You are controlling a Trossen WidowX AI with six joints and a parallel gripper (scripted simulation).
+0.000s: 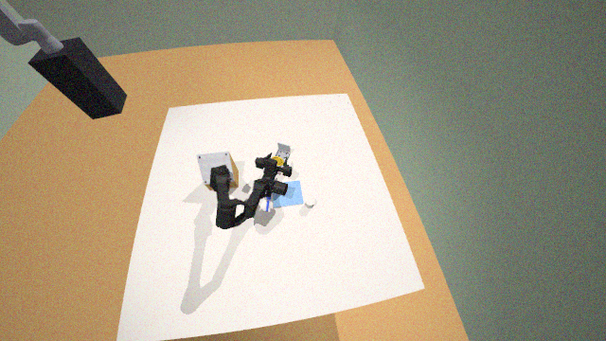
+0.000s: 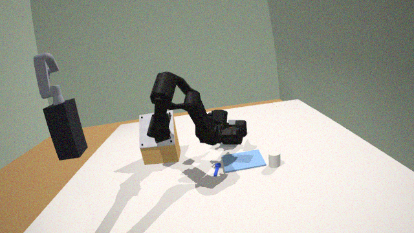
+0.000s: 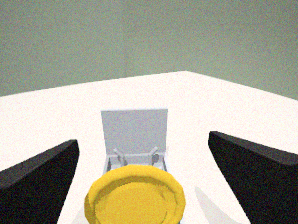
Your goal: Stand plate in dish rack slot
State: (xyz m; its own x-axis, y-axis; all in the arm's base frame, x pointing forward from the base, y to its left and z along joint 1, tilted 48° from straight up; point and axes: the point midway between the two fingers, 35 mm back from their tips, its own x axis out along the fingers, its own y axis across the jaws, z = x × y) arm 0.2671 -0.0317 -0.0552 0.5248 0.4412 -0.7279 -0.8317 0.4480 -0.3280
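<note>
My gripper tip is now 50 mm above the yellow plate and 10 mm past it. From my gripper tip the other things lie so: blue spoon 200 mm to the right, 110 mm behind, 90 mm below; then grey dish rack 70 mm below, 20 mm to the left, 10 mm ahead.
</note>
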